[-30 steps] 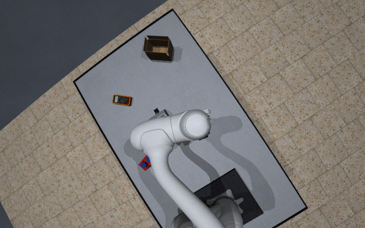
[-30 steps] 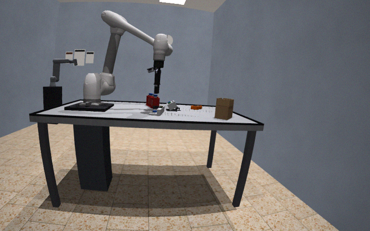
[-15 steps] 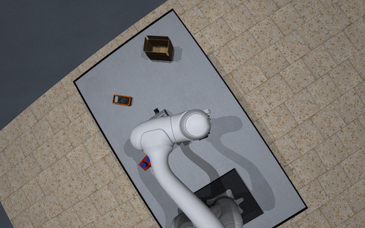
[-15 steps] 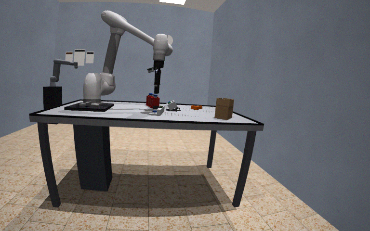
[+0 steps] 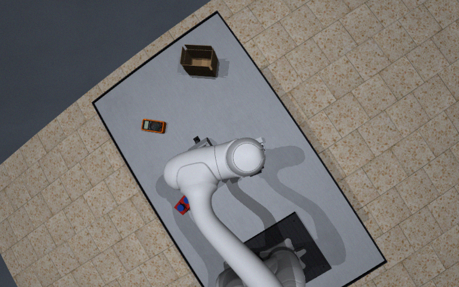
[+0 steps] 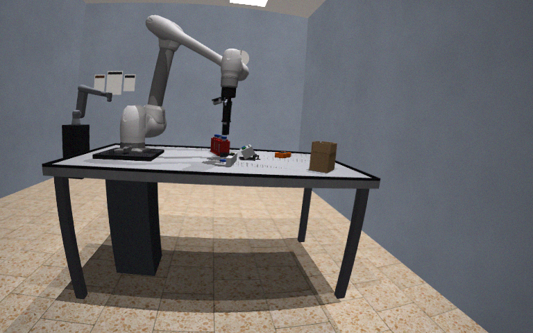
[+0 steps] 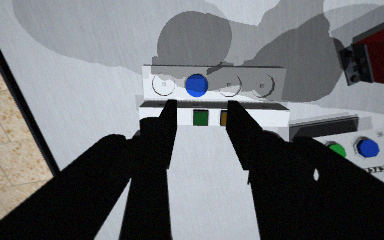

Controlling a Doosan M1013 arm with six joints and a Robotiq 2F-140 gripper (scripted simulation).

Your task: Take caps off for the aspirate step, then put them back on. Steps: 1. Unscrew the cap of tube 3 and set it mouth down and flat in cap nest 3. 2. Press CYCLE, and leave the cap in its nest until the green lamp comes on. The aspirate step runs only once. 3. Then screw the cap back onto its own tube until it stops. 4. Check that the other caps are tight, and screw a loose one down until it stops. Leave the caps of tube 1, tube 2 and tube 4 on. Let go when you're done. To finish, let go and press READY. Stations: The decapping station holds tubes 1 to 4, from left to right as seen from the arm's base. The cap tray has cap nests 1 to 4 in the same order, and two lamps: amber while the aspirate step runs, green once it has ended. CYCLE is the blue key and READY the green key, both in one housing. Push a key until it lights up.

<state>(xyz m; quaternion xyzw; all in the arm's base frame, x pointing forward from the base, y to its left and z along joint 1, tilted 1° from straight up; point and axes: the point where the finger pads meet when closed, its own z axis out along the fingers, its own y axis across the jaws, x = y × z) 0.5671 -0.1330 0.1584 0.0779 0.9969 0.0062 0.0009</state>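
Right now the blue cycle key is 23 cm to the left of my hand, 12 cm below it and 11 cm ahead of it. Also, from my hand: key housing: 21 cm to the left, 13 cm below, 13 cm ahead; then green ready key: 18 cm to the left, 12 cm below, 11 cm ahead; then blue cap: 17 cm below.
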